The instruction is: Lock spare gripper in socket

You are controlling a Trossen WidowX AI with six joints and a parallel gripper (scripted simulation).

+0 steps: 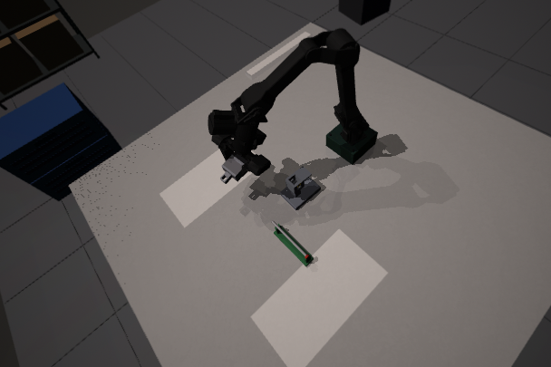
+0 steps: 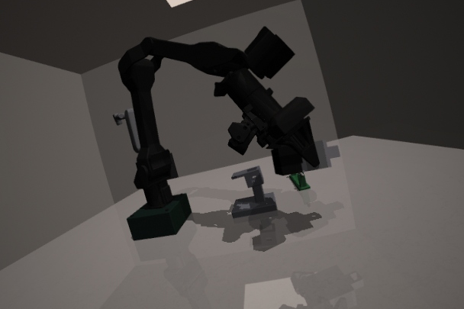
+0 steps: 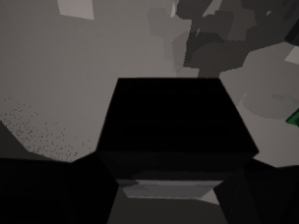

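Now: gripper tip 140 mm past the grey mount, 130 mm to the right of it and 70 mm above it. The rest, counted from my gripper tip: green stand: 30 mm behind, 260 mm to the left, 90 mm below; then spare gripper: 20 mm above.
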